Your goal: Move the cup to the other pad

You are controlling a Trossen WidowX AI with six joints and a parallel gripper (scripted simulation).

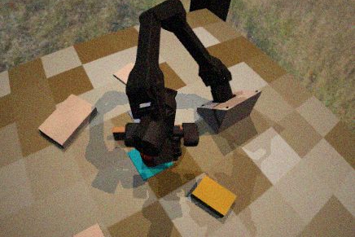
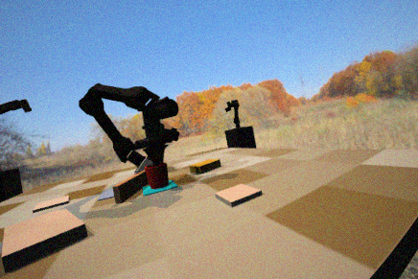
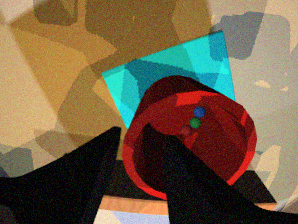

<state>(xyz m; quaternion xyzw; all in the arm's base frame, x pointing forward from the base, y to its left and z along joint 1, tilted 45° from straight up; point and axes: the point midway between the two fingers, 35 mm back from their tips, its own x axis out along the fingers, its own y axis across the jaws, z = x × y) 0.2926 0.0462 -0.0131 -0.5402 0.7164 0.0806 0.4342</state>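
The red cup is 20 mm ahead of my gripper tip, 20 mm to the right of it and 30 mm below it. Also, from my gripper tip: wooden bar: 10 mm behind, 90 mm to the right, 50 mm below; teal pad: 30 mm ahead, 20 mm to the right, 70 mm below; green marble: 30 mm ahead, 30 mm to the right, 50 mm below.
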